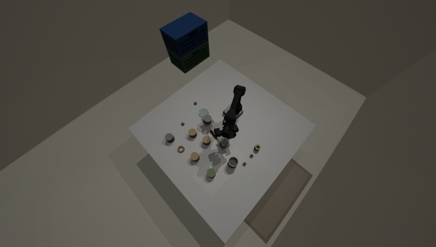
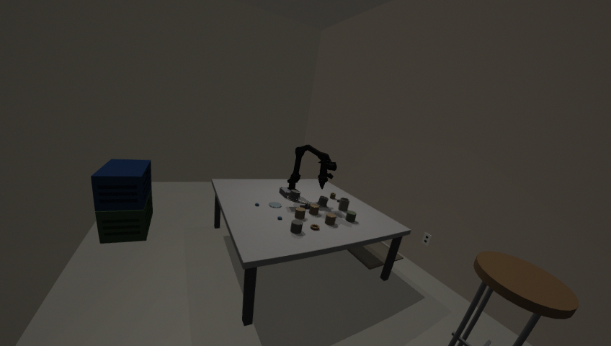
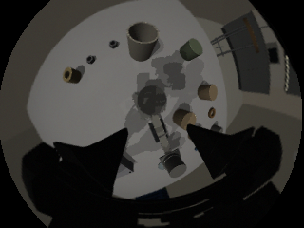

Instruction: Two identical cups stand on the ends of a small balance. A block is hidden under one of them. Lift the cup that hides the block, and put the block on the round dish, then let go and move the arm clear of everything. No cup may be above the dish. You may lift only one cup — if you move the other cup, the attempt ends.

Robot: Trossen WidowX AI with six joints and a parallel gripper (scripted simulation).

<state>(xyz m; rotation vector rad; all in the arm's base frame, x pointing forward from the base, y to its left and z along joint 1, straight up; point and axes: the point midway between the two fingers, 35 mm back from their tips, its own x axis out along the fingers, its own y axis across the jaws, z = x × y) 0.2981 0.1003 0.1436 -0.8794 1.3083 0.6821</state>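
My gripper tip is now 110 mm to the left of the balance and 140 mm above it.
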